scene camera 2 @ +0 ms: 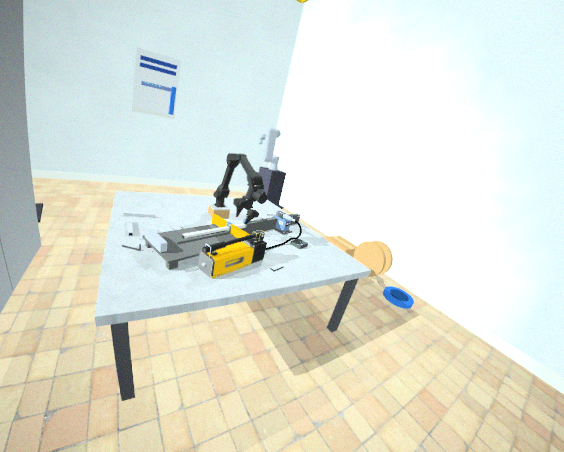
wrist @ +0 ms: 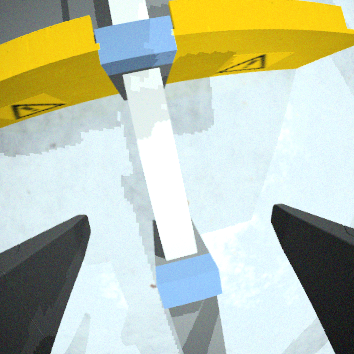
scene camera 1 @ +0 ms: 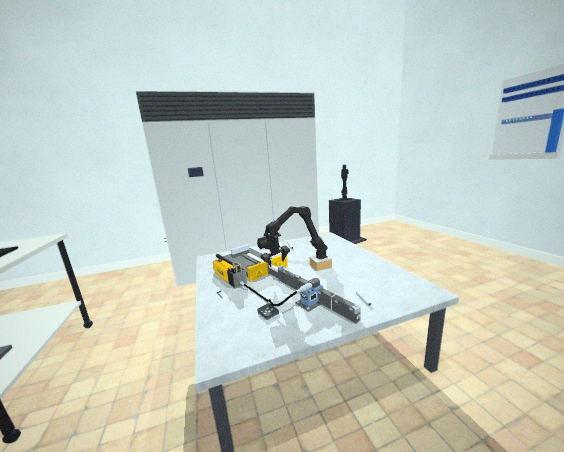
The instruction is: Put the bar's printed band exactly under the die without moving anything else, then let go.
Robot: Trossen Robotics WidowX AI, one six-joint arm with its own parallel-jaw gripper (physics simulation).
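Where they show: gripper, between the fingertips: [scene camera 2: 240, 220] [wrist: 180, 219] [scene camera 1: 276, 264]; arm's base, origin of its link: [scene camera 2: 219, 205] [scene camera 1: 321, 257].
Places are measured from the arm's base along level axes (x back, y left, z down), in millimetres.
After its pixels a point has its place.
A long white bar [wrist: 165, 190] @(z -2, x -336, y -56 mm) [scene camera 2: 205, 233] @(z 7, x -380, y -291 mm) runs from the dark bed through a slot between yellow guards, and its near end rests at a blue guide [wrist: 189, 280] @(z -25, x -329, y -11 mm). Another blue guide [wrist: 137, 45] @(z -25, x -346, y -128 mm) straddles it at the guards. No printed band can be made out on it. A blue unit [scene camera 1: 309, 297] @(z 7, x -363, y 346 mm) [scene camera 2: 282, 223] @(z 8, x -356, y 282 mm) stands at the dark rail [scene camera 1: 342, 306] @(z 14, x -277, y 492 mm) farther along; the die cannot be made out with certainty. My gripper [scene camera 1: 276, 256] @(z -27, x -332, y -49 mm) [scene camera 2: 243, 218] @(z -27, x -332, y -49 mm) [wrist: 180, 219] @(z -27, x -332, y -49 mm) is open and empty above the bar, one finger on each side of it in the wrist view.
Yellow guards [scene camera 1: 258, 271] @(z 21, x -436, y -118 mm) [wrist: 260, 30] @(z -22, x -285, y -138 mm) stand across the line. A yellow machine [scene camera 1: 221, 271] @(z 12, x -642, y -259 mm) [scene camera 2: 230, 262] @(z 17, x -649, y -307 mm) is beside the bed. A black cable runs towards a small dark box [scene camera 1: 268, 311] @(z 67, x -553, y 247 mm) [scene camera 2: 299, 244] @(z 69, x -550, y 269 mm). A thin rod [scene camera 1: 364, 299] @(z 51, x -107, y 475 mm) and a small hex key [scene camera 1: 219, 294] @(z 61, x -718, y -66 mm) [scene camera 2: 276, 269] @(z 62, x -721, y -89 mm) lie on the table.
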